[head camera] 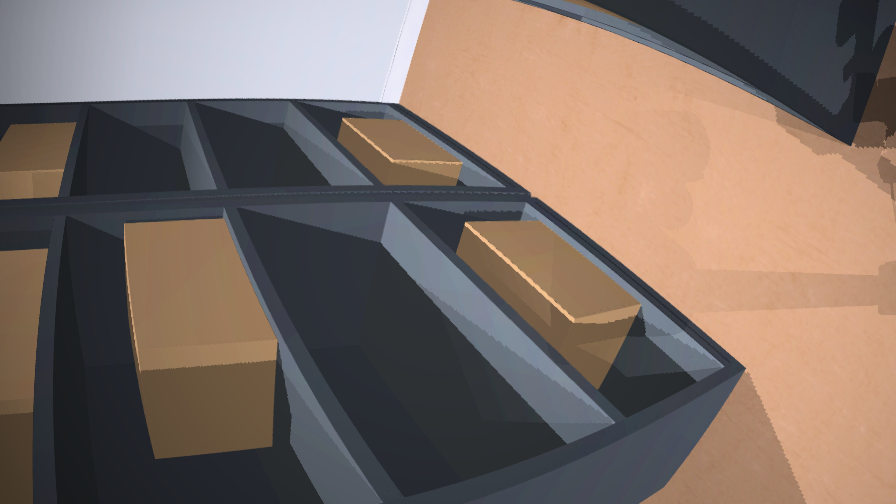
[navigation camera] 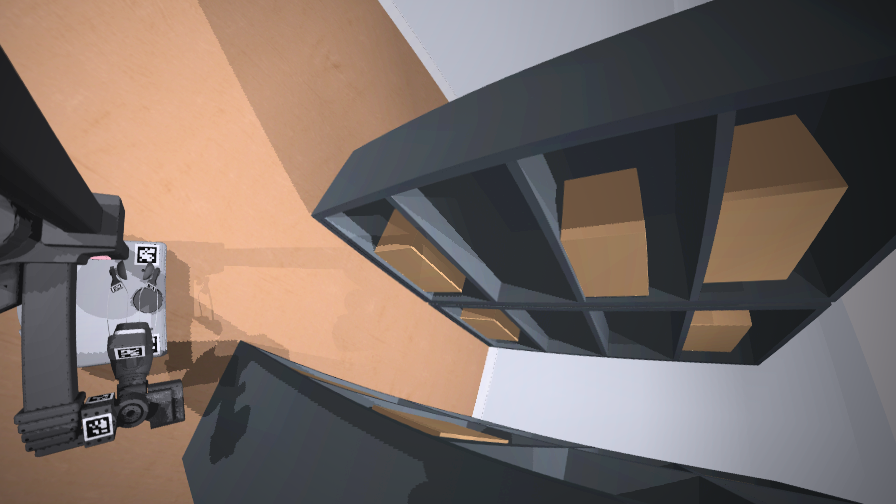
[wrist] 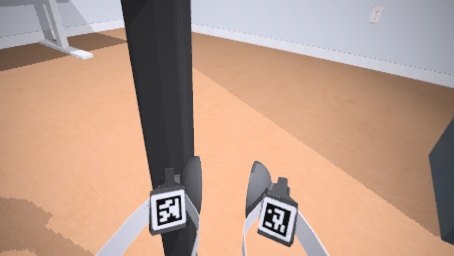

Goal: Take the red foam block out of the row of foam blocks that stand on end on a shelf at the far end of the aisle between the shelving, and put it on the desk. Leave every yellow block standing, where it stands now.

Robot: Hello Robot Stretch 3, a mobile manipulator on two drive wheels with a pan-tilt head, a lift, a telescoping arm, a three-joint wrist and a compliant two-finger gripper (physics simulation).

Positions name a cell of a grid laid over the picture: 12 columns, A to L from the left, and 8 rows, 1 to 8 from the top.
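Observation:
My gripper (navigation camera: B5), (wrist: F6).

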